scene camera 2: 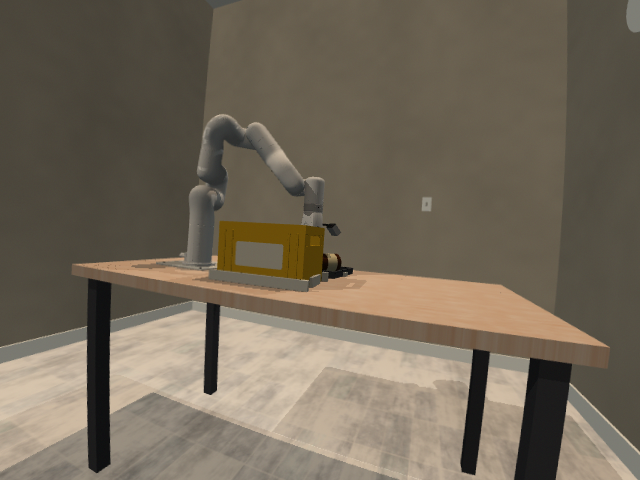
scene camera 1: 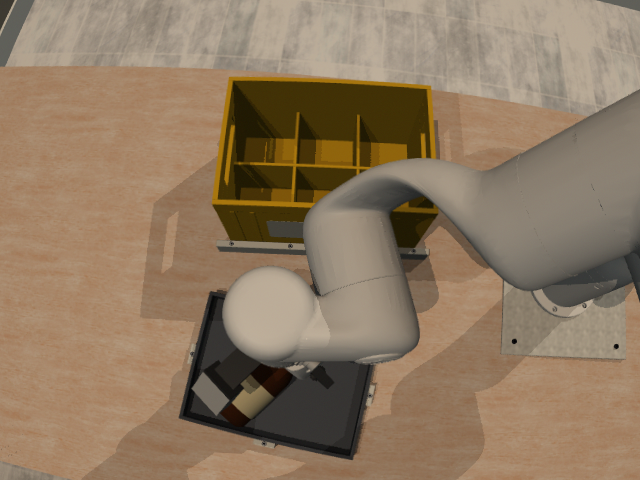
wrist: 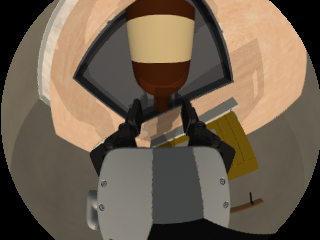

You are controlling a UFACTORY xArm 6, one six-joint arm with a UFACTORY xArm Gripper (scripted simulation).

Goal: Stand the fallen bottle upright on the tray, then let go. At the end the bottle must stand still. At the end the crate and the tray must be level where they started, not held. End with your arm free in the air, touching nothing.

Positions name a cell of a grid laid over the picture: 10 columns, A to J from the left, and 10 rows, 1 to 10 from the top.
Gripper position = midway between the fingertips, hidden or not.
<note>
In view: the gripper (wrist: F5), a brown bottle (scene camera 1: E8), a yellow crate (scene camera 1: G3) and a tray (scene camera 1: E9).
The yellow crate also shows in scene camera 2 (scene camera 2: E6) and in the wrist view (wrist: H6).
</note>
